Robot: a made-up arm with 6 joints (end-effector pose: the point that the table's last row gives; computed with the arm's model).
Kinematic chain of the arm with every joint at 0, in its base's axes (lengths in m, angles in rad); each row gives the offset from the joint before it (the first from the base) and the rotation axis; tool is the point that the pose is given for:
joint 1: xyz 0 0 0.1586 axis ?
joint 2: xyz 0 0.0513 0 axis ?
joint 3: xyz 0 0 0.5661 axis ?
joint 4: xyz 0 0 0.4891 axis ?
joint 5: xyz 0 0 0 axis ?
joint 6: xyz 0 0 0.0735 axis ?
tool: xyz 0 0 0
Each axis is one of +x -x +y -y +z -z.
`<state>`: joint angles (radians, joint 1 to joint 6).
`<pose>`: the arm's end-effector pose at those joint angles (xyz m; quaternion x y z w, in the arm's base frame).
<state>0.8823 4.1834 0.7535 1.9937 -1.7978 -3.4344</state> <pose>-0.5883 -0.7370 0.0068 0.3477 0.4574 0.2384 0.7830</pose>
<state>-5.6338 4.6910 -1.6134 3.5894 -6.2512 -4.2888</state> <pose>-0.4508 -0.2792 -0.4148 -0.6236 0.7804 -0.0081 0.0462</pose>
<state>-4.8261 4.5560 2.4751 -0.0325 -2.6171 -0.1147</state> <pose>-0.0858 -0.2889 0.4074 0.5576 -0.5798 0.3709 0.4641</pose>
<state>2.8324 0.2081 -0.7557 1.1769 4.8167 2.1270</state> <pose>0.1627 -0.0350 1.1220 -0.4739 0.5748 0.1193 0.6564</pose>
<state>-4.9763 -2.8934 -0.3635 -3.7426 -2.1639 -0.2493</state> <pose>-0.0521 -0.1283 -0.8410 0.2667 0.4366 -0.5689 0.6439</pose>
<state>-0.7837 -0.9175 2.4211 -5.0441 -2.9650 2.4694</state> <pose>0.0035 0.0517 0.5349 -0.5680 -0.4265 0.2147 0.6704</pose>
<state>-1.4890 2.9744 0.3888 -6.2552 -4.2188 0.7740</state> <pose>0.0473 0.0729 -0.8286 -0.3790 -0.1688 -0.3288 0.8484</pose>
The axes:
joint 1: +z
joint 2: +y
joint 3: +y
joint 4: +z
joint 5: +y
joint 6: +z

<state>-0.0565 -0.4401 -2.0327 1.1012 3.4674 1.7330</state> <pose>-0.4904 0.0581 0.3351 0.2613 0.3240 0.2121 0.8842</pose>
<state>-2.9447 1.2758 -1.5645 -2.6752 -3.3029 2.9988</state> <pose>-0.3960 -0.1259 0.7195 -0.9189 -0.3861 0.0633 0.0499</pose>
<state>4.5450 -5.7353 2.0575 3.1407 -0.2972 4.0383</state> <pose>-0.0431 -0.5628 0.1500 0.9611 0.2493 -0.0489 0.1087</pose>
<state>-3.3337 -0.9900 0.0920 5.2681 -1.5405 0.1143</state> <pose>0.8438 -0.2800 0.7451 0.7875 -0.2769 0.2828 0.4725</pose>
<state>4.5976 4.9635 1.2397 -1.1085 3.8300 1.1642</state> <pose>0.1616 0.5890 0.7286 -0.8736 0.3648 -0.2562 0.1952</pose>
